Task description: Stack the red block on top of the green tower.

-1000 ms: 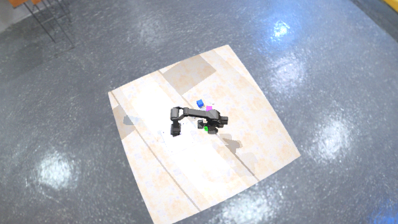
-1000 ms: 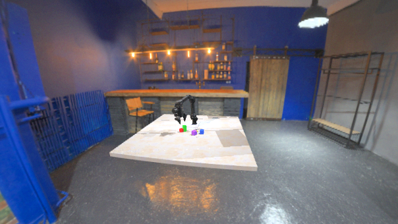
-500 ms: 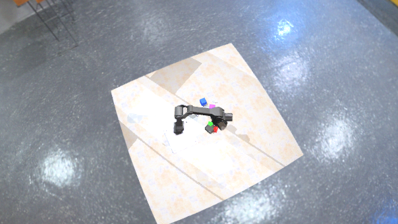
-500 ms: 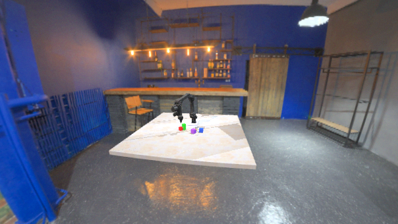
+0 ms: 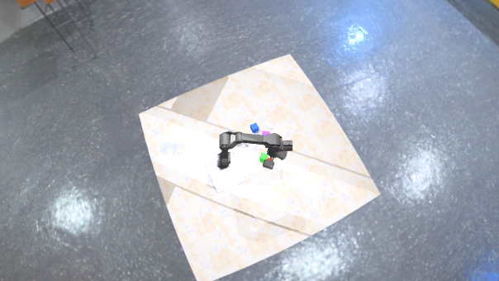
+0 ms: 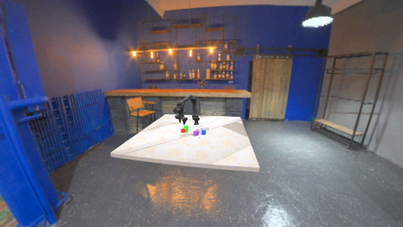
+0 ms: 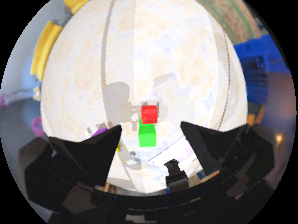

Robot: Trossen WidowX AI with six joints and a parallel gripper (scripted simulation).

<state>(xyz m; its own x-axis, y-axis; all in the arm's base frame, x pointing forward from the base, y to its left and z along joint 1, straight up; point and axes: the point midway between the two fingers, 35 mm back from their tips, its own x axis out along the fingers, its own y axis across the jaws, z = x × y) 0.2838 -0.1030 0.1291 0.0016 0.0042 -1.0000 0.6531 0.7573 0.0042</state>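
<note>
Now: the red block 9 cm below my gripper tip, 1 cm to the left of it and 1 cm behind it. From my gripper tip the other things lie so: blue block 26 cm to the left, 8 cm below, 1 cm behind; purple block 18 cm to the left, 8 cm below, 4 cm ahead; yellow piece 19 cm to the left, 9 cm below, 3 cm behind.
</note>
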